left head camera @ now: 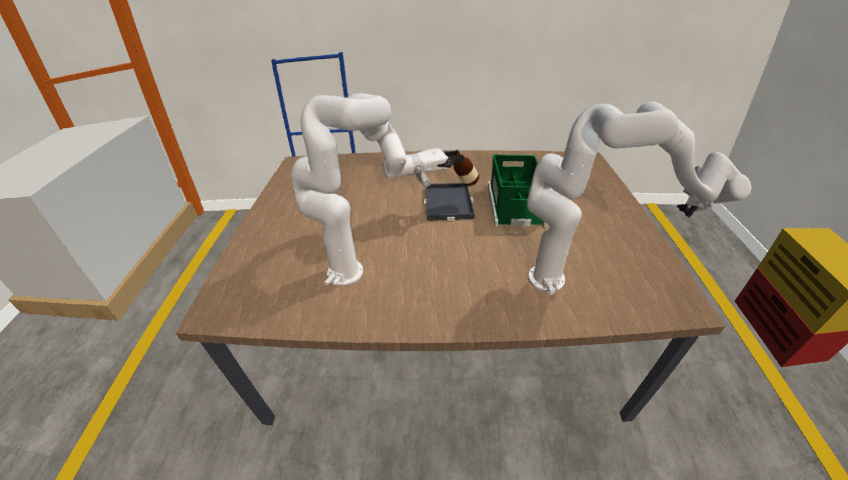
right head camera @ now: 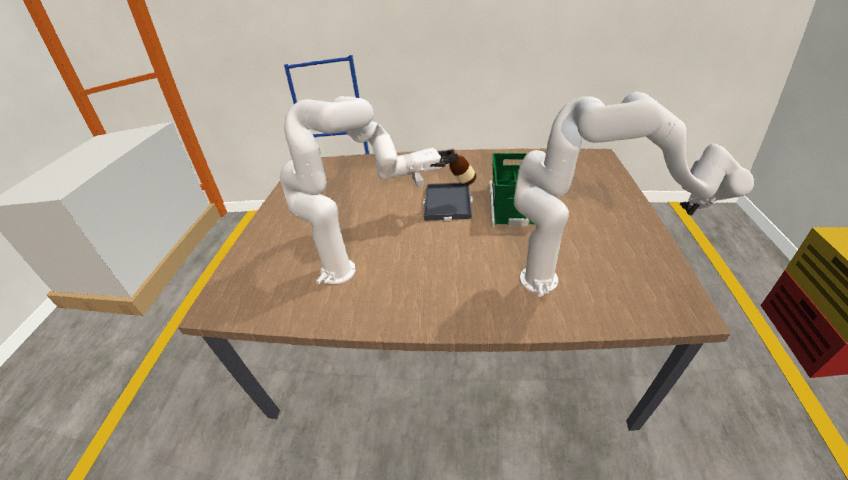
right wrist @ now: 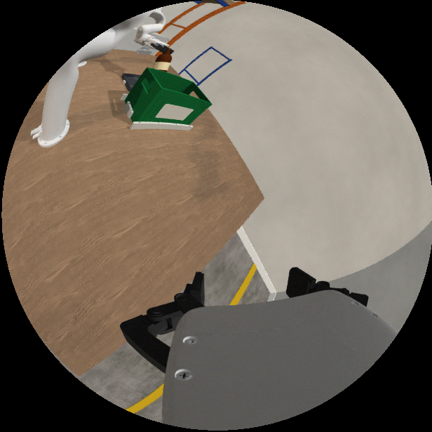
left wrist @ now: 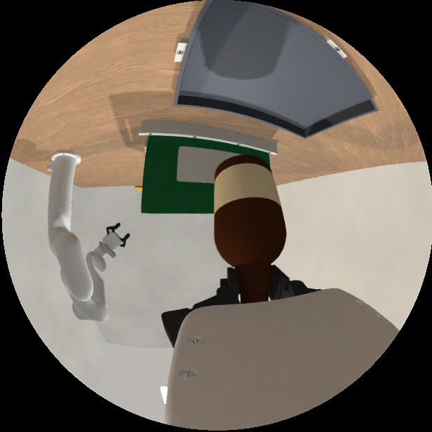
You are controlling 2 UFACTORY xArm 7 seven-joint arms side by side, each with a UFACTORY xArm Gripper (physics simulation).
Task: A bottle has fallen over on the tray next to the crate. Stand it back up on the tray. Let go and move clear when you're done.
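Where they show: left gripper, fingertip midpoint: (left head camera: 460,155) (right head camera: 456,155); right gripper, fingertip midpoint: (left head camera: 685,196) (right head camera: 689,193); left arm's base at its link origin: (left head camera: 345,272) (right head camera: 338,272); right arm's base at its link origin: (left head camera: 546,278) (right head camera: 538,280).
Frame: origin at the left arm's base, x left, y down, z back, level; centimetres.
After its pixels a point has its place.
A brown bottle (left head camera: 465,168) {x -25.8, y -20.5, z -50.0 cm} (right head camera: 461,170) {x -26.0, y -19.3, z -50.2 cm} (left wrist: 250,220) (right wrist: 163,62) with a cream label hangs in the air, neck up and base down, leaning in the head views with its base toward the right. My left gripper (left head camera: 457,158) {x -23.0, y -24.4, z -52.3 cm} (right head camera: 451,157) {x -23.0, y -24.4, z -52.3 cm} (left wrist: 250,279) is shut on its neck. In the left wrist view the dark grey tray (left head camera: 449,201) {x -17.5, y -0.5, z -54.8 cm} (right head camera: 447,201) {x -17.0, y -0.5, z -54.3 cm} (left wrist: 305,95) lies on the table, apart from the bottle's base and bearing a shadow. My right gripper (left head camera: 687,209) {x -106.7, y -26.1, z -53.7 cm} (right head camera: 689,207) {x -106.7, y -26.1, z -53.7 cm} (left wrist: 124,228) (right wrist: 248,284) is open and empty, out beyond the table's right edge.
The green crate (left head camera: 505,196) {x -42.9, y -13.2, z -47.7 cm} (right head camera: 502,196) {x -43.4, y -12.8, z -47.9 cm} (left wrist: 157,195) (right wrist: 145,100) stands right of the tray in the head views, partly behind the right arm. The wooden table (left head camera: 416,285) {x -25.4, y 0.0, z -4.2 cm} (right head camera: 416,285) {x -28.9, y 0.0, z -5.7 cm} carries both arm bases. A blue frame (left head camera: 308,58) stands behind the table. Yellow and red boxes (left head camera: 815,267) stand at the right.
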